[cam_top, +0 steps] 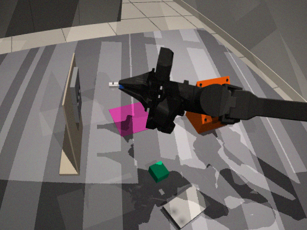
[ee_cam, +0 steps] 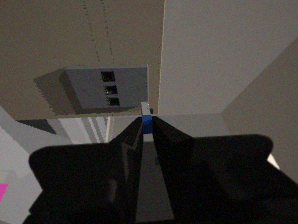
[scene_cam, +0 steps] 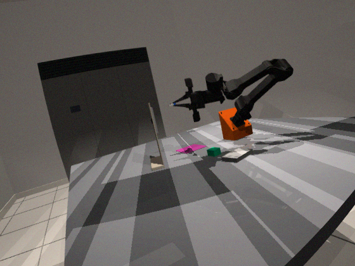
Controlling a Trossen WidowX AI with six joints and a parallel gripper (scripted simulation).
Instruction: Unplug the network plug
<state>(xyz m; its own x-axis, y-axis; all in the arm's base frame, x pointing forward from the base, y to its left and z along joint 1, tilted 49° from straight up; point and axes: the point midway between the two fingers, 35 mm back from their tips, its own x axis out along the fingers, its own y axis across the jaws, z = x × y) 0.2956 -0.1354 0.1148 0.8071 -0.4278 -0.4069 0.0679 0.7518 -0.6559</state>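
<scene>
Now: the magenta marked square 9 cm behind my gripper tip, 9 cm to the right of it and 24 cm below it. From my gripper tip the other things lie so: green cube (7 cm behind, 12 cm to the left, 23 cm below); then network plug (1 cm ahead); then socket panel (10 cm ahead, 4 cm to the right, 12 cm below).
</scene>
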